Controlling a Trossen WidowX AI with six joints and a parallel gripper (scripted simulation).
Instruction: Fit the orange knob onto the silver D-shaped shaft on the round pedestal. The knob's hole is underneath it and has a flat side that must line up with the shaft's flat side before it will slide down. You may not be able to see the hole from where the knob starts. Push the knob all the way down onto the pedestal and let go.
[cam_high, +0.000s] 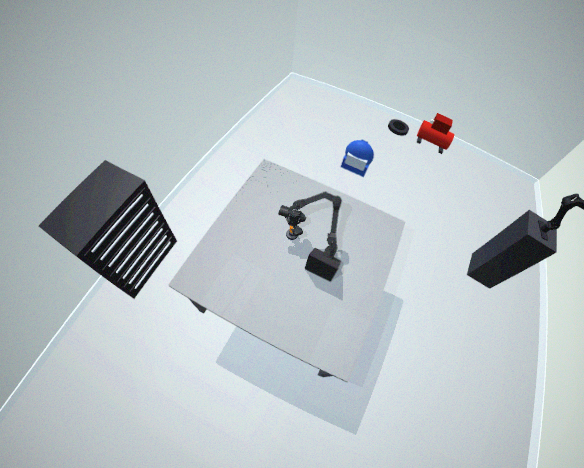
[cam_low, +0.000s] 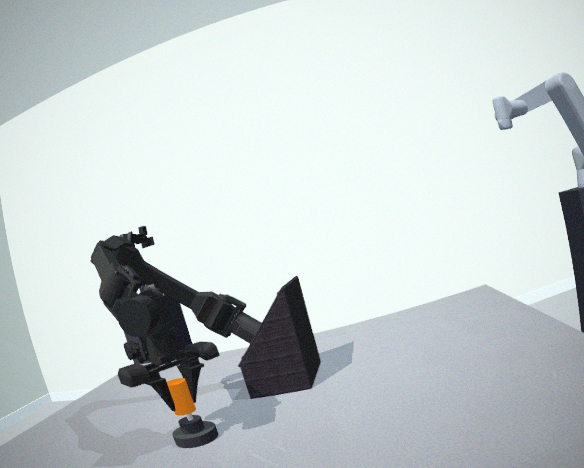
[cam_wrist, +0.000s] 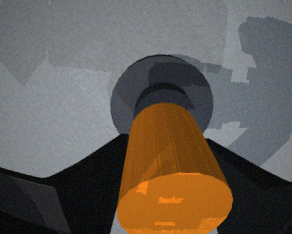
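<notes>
Now: the orange knob 30 mm above my gripper tip. From my gripper tip the other things lie so: dark round pedestal 40 mm below.
</notes>
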